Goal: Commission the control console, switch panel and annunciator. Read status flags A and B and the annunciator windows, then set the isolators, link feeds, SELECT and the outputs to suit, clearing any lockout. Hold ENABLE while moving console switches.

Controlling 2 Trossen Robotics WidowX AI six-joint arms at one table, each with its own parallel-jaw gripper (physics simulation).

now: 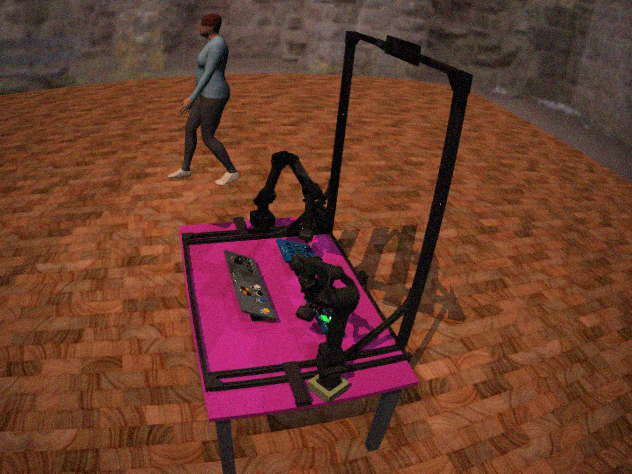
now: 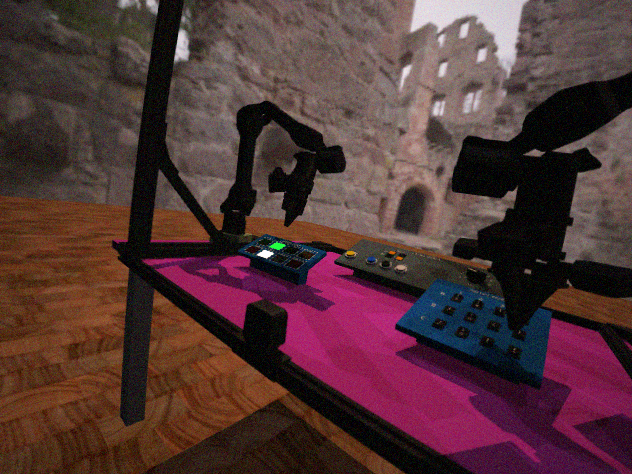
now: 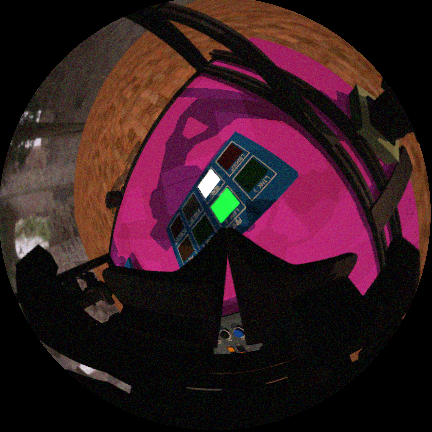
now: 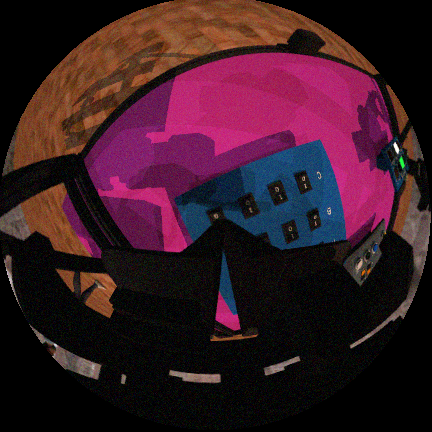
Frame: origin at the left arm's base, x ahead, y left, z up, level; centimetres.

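Seen in the pictures: left gripper, fingertip midpoint: [image 1: 320, 310] [image 2: 286, 226] [image 3: 225, 232]; right gripper, fingertip midpoint: [image 1: 306, 243] [image 2: 513, 330] [image 4: 221, 224]; left arm's base, link origin: [image 1: 329, 381] [image 2: 232, 232]; right arm's base, link origin: [image 1: 262, 213].
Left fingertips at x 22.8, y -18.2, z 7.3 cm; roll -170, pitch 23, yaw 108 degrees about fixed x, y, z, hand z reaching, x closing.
Offsets run from my left fingertips to a thing's top centre. Level surfaces: height alone.
The blue annunciator @[dx +1.3, dy -3.2, dz -3.5 cm] [image 1: 323, 322] [image 2: 282, 274] [image 3: 282, 177] [image 4: 393, 165] has one green window @[dx -0.6, dy -2.2, dz -4.4 cm] [image 3: 224, 204] and one white window @[dx -2.2, dy -5.7, dz -6.2 cm] [image 3: 208, 183] lit; the other windows are dark. My left gripper [image 1: 312, 312] [image 2: 289, 219] [image 3: 225, 232] is shut and empty, hanging above the annunciator. The blue switch panel [image 1: 288, 249] [image 2: 419, 324] [image 4: 322, 181] carries rows of black rocker switches. My right gripper [image 2: 516, 325] [image 4: 221, 224] is shut and empty, its tip low among the switches at the panel's far side. The grey console @[dx +34.3, dy +7.1, dz -1.4 cm] [image 1: 241, 277] [image 2: 436, 270] [image 4: 365, 257] lies beyond both panels.
All panels lie on the magenta table @[dz -11.3 cm] [image 1: 234, 339] [image 2: 361, 329] framed by black rails. A tall black gantry [image 1: 446, 188] stands along one side. A black clamp block [image 2: 264, 324] sits on the near rail. A person [image 1: 206, 99] walks on the floor behind.
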